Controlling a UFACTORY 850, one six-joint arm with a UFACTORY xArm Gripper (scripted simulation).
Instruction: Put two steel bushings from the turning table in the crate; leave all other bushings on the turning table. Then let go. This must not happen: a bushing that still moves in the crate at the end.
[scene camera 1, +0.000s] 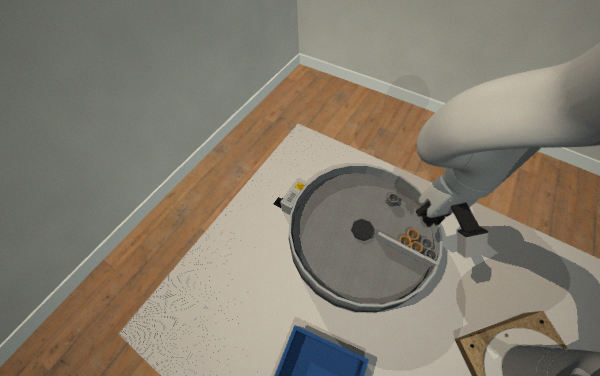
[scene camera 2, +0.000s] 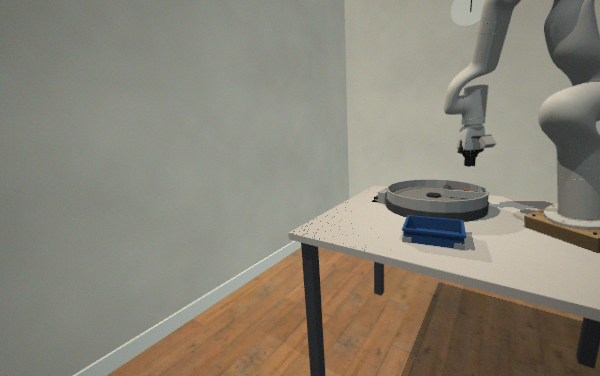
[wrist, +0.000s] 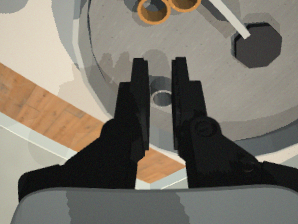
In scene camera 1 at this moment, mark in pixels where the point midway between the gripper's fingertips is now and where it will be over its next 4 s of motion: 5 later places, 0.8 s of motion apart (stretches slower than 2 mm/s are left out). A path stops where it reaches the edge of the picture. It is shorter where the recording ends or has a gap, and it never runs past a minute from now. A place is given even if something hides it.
My gripper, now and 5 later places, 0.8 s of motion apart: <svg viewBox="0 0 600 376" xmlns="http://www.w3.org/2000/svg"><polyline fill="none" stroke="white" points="429,220 410,222 406,225 404,227 403,229 402,230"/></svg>
